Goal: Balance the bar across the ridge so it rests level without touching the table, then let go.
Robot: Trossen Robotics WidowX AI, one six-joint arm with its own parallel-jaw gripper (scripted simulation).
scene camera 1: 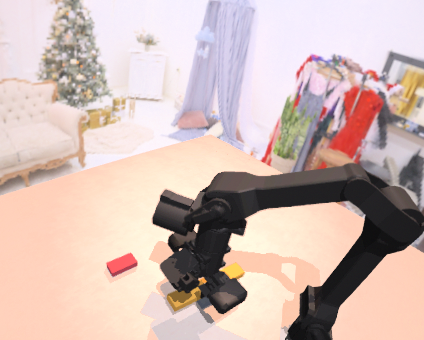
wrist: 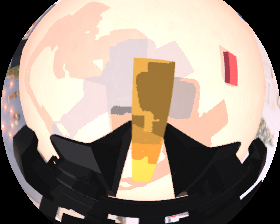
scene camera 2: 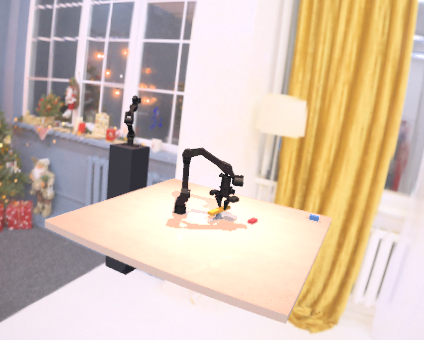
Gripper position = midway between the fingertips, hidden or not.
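Note:
Through scene camera 1 I see my gripper (scene camera 1: 197,290), and it is carrying a bar (scene camera 1: 177,300). The wrist view gives me both again: the gripper (wrist: 148,125) and the bar (wrist: 152,80).

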